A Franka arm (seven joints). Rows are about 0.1 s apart.
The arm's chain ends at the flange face. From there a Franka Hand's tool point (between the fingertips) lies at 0.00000 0.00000 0.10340 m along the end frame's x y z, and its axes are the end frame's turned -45 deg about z.
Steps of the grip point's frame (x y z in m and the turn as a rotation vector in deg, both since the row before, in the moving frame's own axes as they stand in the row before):
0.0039, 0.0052, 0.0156, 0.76, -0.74, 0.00
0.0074, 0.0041, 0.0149, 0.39, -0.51, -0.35
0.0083, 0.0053, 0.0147, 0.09, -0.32, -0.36
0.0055, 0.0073, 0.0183, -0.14, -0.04, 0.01
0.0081, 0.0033, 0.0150, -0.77, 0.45, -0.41
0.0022, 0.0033, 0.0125, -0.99, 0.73, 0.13
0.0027, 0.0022, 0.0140, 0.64, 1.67, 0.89
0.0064, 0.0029, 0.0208, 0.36, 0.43, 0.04
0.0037, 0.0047, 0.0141, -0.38, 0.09, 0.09
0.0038, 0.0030, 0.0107, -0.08, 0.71, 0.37
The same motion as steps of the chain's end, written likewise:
0.0083, 0.0009, 0.0156, 0.01, -1.06, 0.00
0.0093, -0.0025, 0.0149, -0.08, -0.64, -0.35
0.0101, -0.0024, 0.0147, -0.16, -0.29, -0.36
0.0089, 0.0010, 0.0183, -0.13, 0.07, 0.01
0.0065, -0.0038, 0.0150, -0.23, 0.86, -0.41
0.0017, 0.0004, 0.0125, -0.18, 1.22, 0.13
0.0021, 0.0026, 0.0141, 1.63, 0.73, 0.89
0.0065, -0.0015, 0.0208, 0.56, 0.05, 0.04
0.0053, 0.0003, 0.0141, -0.21, 0.33, 0.09
0.0038, 0.0002, 0.0107, 0.45, 0.56, 0.37

